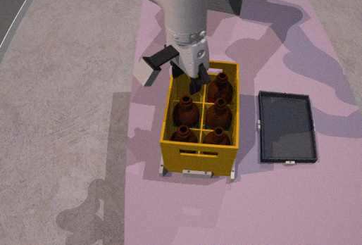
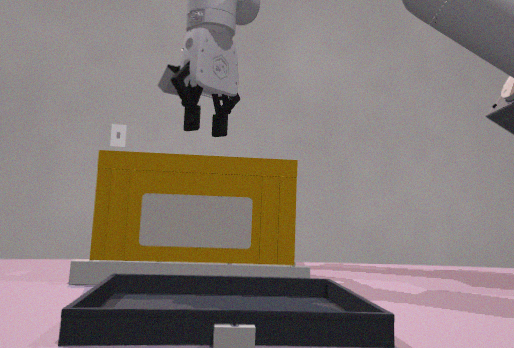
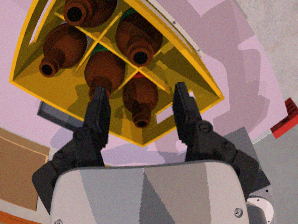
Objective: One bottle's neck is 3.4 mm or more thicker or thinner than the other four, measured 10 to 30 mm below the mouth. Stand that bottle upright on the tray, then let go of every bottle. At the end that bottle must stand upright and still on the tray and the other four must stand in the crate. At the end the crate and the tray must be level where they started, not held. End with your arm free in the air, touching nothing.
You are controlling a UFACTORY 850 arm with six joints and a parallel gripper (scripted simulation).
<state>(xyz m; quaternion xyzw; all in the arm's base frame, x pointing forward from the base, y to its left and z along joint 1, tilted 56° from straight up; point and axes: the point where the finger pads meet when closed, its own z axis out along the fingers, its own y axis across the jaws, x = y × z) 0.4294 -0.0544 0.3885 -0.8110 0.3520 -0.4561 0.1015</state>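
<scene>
My hand is 16 cm above the yellow crate, 4 cm to the right of it and 1 cm short of it. The rest, counted from my hand: tray 32 cm to the left, 23 cm below, 2 cm ahead; then bottle 16 cm below, 10 cm to the left, 7 cm behind.
</scene>
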